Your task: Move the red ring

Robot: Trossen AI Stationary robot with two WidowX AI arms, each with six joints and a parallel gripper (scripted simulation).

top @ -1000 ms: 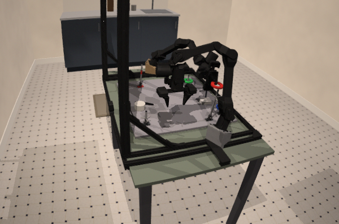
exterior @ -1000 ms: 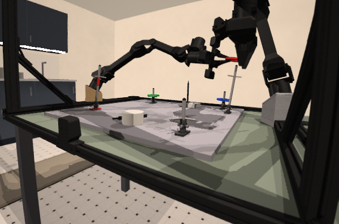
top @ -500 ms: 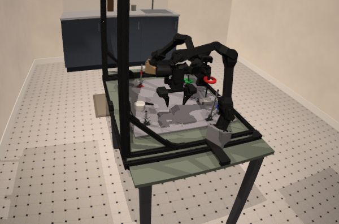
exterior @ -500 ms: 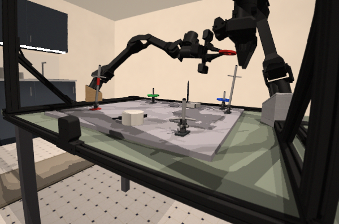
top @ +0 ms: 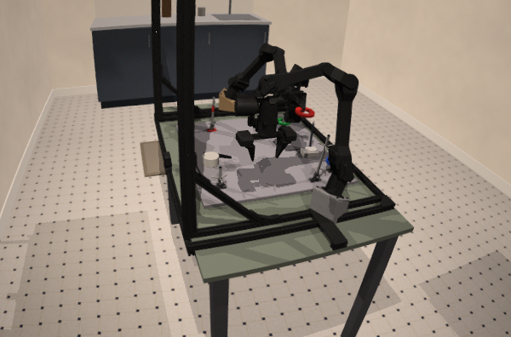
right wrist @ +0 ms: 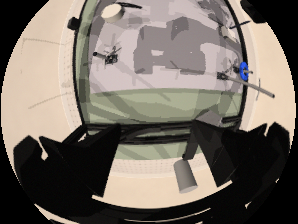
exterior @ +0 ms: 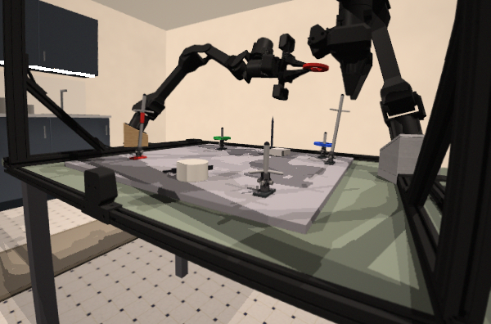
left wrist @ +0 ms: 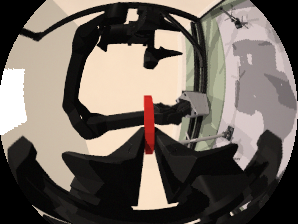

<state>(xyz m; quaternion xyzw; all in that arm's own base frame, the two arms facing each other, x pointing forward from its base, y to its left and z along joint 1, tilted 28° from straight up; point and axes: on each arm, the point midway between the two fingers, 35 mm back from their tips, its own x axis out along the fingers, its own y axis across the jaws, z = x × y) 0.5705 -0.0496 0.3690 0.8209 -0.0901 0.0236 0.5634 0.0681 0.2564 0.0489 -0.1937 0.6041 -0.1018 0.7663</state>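
Right now my right hand is 20 cm short of the red ring, 10 cm to the right of it and 7 cm below it. The rest, counted from my right hand: tall grey post 27 cm ahead, 9 cm below, 3 cm to the left; then blue ring 36 cm ahead, 16 cm below, 8 cm to the left; then short grey post 15 cm below, 12 cm to the left, 10 cm behind.
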